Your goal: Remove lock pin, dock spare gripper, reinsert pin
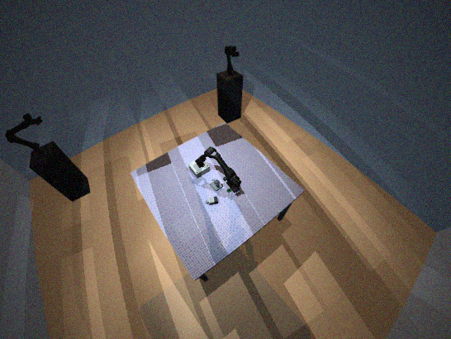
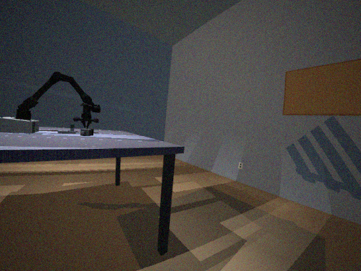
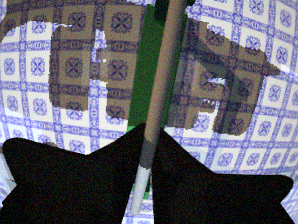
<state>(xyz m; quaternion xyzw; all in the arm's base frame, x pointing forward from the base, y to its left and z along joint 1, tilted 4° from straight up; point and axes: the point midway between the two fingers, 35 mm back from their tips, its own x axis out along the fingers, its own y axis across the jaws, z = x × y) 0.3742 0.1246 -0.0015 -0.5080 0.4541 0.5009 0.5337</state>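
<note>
Right now my gripper tip is 20 mm to the right of the green bracket. The rest, counted from my gripper tip: mount (110 mm behind, 100 mm to the right, 30 mm above); spare gripper (230 mm to the right, 10 mm ahead).
</note>
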